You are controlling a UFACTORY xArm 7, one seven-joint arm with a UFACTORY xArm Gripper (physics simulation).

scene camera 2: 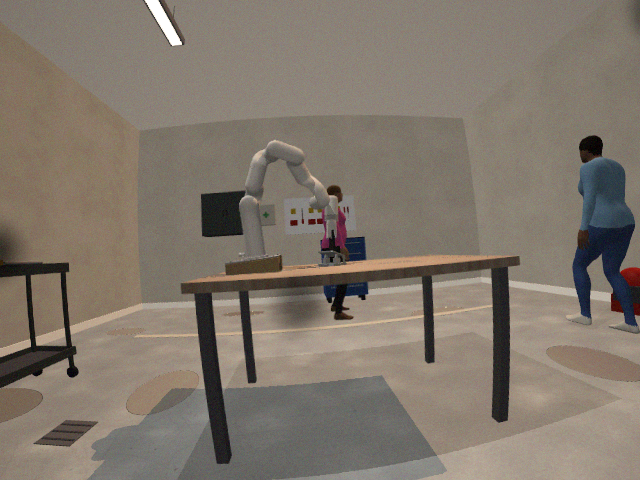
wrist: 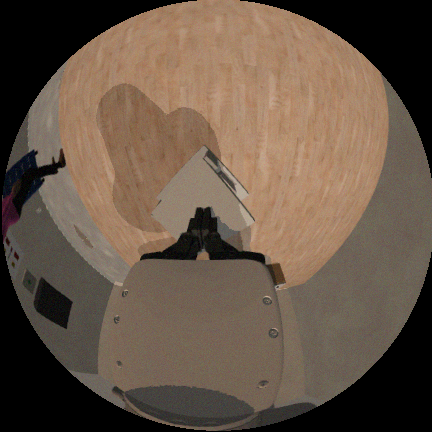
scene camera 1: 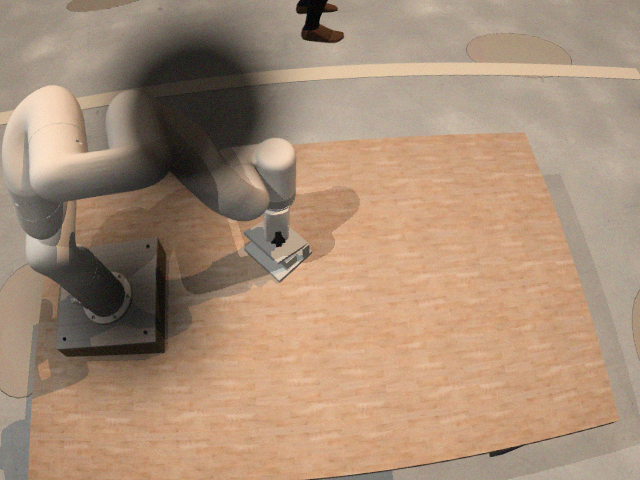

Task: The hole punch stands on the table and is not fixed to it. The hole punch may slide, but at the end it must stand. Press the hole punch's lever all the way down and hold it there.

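Pixels of known places: gripper, fingertip midpoint: [scene camera 2: 332, 252] [wrist: 204, 216] [scene camera 1: 278, 240]; arm's base at its link origin: [scene camera 2: 256, 258] [scene camera 1: 108, 298].
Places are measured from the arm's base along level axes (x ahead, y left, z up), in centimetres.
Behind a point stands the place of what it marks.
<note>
The hole punch [scene camera 2: 338, 257] {x 41.5, y 11.0, z -2.7 cm} stands upright on the table. Its flat grey lever plate [scene camera 1: 293, 246] {x 41.9, y 12.3, z -0.6 cm} [wrist: 187, 182] {x 42.3, y 15.4, z -1.3 cm} lies over the pale base plate [scene camera 1: 264, 261] {x 35.0, y 11.5, z -5.7 cm}. A gap shows between lever and base at the left side in the scene camera 1 view. My gripper [scene camera 1: 279, 244] {x 38.5, y 13.4, z 0.4 cm} [scene camera 2: 332, 248] {x 38.5, y 13.4, z 0.4 cm} [wrist: 204, 216] {x 38.5, y 13.4, z 0.4 cm} is shut and empty, pointing down. Its black fingertips are at the lever's top face and appear to touch it; the exact contact is hard to make out. The lever's far part is partly hidden behind the gripper in the scene camera 1 view.
The wooden table [scene camera 1: 413, 310] {x 68.0, y -1.6, z -6.9 cm} [scene camera 2: 413, 266] {x 66.2, y -35.4, z -6.9 cm} [wrist: 300, 100] {x 54.9, y 0.0, z -6.9 cm} carries the arm's dark base block [scene camera 1: 139, 268] {x 7.2, y 7.0, z 0.8 cm} [scene camera 2: 253, 265] {x 0.9, y -11.0, z -3.2 cm} to the left of the punch. Two people [scene camera 2: 602, 206] [scene camera 2: 341, 227] stand off the table. A dark cart [scene camera 2: 38, 267] is at the far left in the scene camera 2 view.
</note>
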